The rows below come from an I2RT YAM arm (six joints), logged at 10 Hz.
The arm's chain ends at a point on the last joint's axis. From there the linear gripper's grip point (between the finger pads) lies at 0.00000 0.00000 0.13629 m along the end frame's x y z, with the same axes.
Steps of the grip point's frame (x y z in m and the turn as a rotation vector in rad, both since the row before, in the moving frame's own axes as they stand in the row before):
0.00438 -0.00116 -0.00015 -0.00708 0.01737 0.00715
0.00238 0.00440 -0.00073 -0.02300 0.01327 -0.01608
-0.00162 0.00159 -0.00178 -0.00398 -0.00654 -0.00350
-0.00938 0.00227 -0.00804 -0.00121 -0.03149 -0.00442
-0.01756 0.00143 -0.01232 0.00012 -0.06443 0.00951
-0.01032 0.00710 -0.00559 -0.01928 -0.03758 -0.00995
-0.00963 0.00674 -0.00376 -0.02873 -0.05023 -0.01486
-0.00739 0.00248 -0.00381 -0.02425 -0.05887 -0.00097
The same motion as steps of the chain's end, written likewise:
0.00202 -0.00213 -0.00013 -0.00708 0.01737 0.00715
0.00055 0.00128 -0.00068 -0.02300 0.01327 -0.01608
-0.00073 0.00105 -0.00178 -0.00398 -0.00654 -0.00350
-0.00509 0.00210 -0.00797 -0.00121 -0.03149 -0.00442
-0.00879 0.00149 -0.01204 0.00012 -0.06443 0.00951
-0.00521 0.00445 -0.00547 -0.01928 -0.03758 -0.00995
-0.00282 0.00278 -0.00353 -0.02873 -0.05023 -0.01486
0.00063 -0.00083 -0.00353 -0.02425 -0.05887 -0.00097

